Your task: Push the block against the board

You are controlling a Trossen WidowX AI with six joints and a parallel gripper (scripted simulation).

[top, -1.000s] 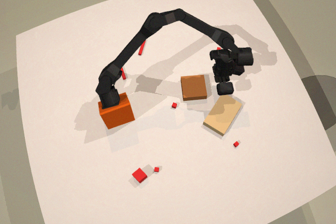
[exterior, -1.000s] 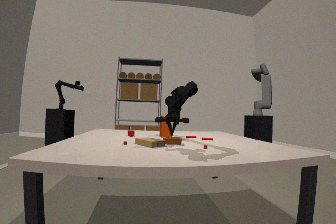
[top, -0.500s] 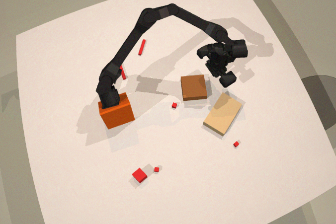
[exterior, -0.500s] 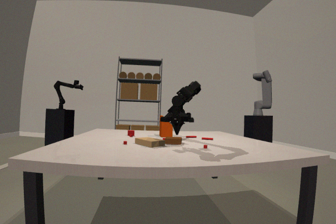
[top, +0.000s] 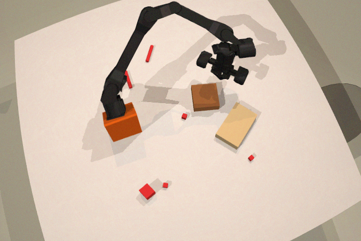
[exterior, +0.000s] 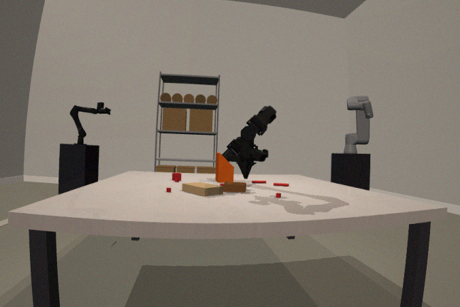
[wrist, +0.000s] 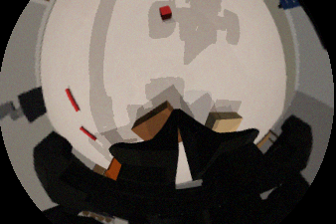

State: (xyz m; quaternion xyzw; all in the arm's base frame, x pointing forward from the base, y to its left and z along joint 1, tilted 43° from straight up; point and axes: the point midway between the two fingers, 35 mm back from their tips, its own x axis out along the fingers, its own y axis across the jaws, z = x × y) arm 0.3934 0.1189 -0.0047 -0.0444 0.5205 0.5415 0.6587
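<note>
Now: the square brown block 70 mm behind my gripper tip, 40 mm to the right of it and 40 mm below it. From my gripper tip the other things lie so: red square (360 mm behind, 350 mm to the right, 40 mm below); then pale tan board (20 mm ahead, 180 mm to the right, 40 mm below).
</note>
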